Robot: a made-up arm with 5 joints.
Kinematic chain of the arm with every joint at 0, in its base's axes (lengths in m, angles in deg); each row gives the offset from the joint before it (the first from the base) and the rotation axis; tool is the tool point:
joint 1: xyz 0 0 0.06 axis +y
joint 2: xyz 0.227 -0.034 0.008 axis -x
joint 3: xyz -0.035 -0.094 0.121 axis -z
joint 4: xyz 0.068 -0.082 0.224 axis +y
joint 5: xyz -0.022 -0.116 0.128 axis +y
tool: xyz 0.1 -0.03 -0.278
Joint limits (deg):
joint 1: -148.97..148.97
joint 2: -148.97..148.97
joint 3: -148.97..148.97
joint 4: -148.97..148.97
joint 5: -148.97..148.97
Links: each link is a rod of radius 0.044 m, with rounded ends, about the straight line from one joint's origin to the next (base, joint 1, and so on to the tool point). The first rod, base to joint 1, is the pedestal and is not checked.
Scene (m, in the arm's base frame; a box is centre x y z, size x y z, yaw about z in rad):
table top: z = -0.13
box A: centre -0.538 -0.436 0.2 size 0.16 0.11 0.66 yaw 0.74
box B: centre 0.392 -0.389 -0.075 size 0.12 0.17 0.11 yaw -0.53
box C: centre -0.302 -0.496 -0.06 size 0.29 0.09 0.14 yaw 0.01
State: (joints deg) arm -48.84 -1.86 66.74 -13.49 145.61
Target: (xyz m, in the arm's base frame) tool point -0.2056 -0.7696 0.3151
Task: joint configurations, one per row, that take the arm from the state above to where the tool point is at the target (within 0.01 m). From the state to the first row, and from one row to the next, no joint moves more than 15 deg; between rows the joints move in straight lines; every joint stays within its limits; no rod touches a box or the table.
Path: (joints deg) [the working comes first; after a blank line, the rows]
Joints at the target: -49.48 -45.93 46.08 35.58 148.97
Straight joint move there: touches box A.

1: -40.84 -3.94 70.67 0.52 145.55
2: -32.84 -6.02 74.60 14.52 145.50
3: -24.84 -8.10 78.52 28.53 145.44
4: -33.05 -20.71 67.71 30.88 146.62
5: -41.27 -33.32 56.89 33.23 147.79
6: -49.48 -45.93 46.08 35.58 148.97

